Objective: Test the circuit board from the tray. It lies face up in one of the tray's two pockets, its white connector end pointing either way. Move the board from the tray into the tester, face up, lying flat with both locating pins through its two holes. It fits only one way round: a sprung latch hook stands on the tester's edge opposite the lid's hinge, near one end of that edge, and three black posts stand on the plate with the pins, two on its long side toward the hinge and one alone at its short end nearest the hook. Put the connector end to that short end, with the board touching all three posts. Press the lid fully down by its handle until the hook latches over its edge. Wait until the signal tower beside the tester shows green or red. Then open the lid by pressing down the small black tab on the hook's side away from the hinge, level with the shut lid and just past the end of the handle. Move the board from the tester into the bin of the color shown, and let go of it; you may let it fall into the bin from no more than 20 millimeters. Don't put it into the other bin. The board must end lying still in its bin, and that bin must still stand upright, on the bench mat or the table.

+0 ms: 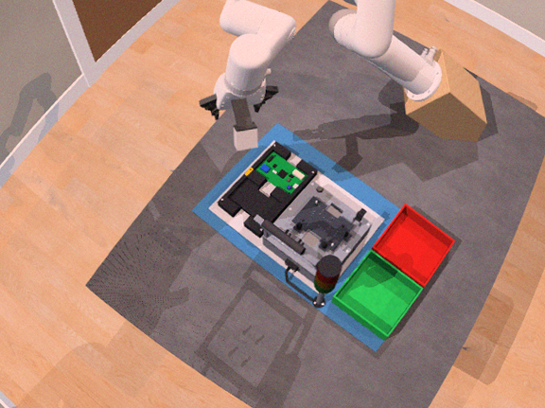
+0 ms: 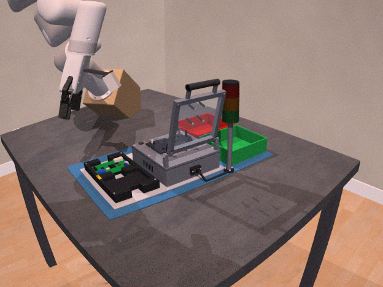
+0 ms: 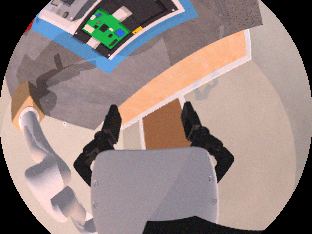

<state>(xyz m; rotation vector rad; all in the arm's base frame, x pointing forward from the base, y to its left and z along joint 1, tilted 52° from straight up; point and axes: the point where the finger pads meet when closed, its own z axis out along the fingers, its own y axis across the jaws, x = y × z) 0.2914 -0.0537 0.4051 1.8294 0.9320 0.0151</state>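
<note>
Right now my hand is 20 cm above the green circuit board, 12 cm to the right of it and 1 cm past it. Also, from my hand: black latch hook: 34 cm to the left, 13 cm below, 2 cm ahead; clear lid: 26 cm to the left, 19 cm ahead, 4 cm below; plate: 28 cm to the left, 15 cm below, 8 cm ahead.
</note>
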